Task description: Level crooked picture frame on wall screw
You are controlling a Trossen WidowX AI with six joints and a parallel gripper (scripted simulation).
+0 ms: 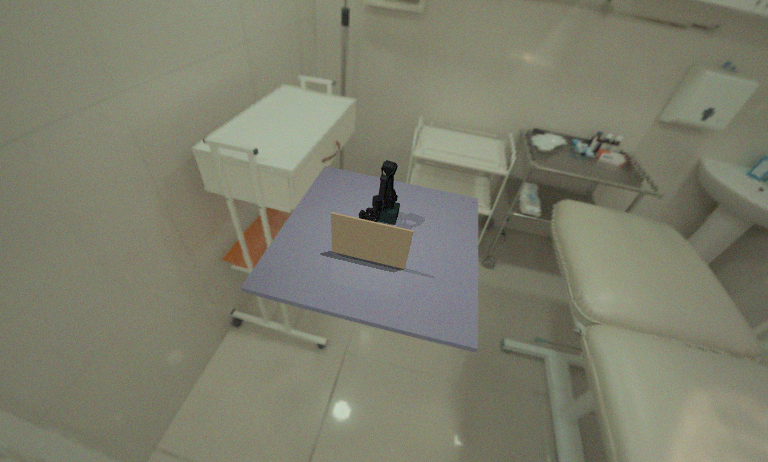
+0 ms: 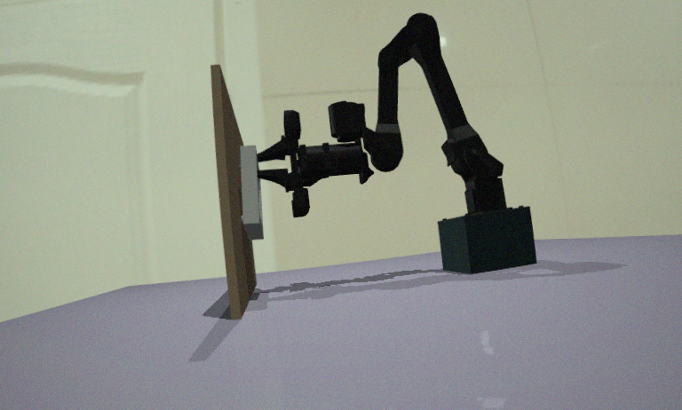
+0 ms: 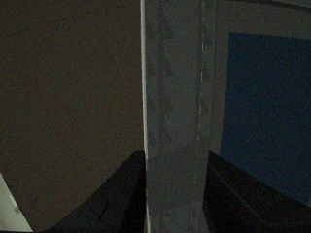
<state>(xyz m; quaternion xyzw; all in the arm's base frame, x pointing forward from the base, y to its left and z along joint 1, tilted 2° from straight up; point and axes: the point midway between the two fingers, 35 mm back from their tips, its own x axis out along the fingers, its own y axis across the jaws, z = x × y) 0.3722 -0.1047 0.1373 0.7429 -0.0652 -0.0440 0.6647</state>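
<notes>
My gripper tip is now 5 cm above the picture frame and 1 cm to the right of it. Also, from my gripper tip: wall board 7 cm below, 2 cm ahead, 1 cm to the left.
</notes>
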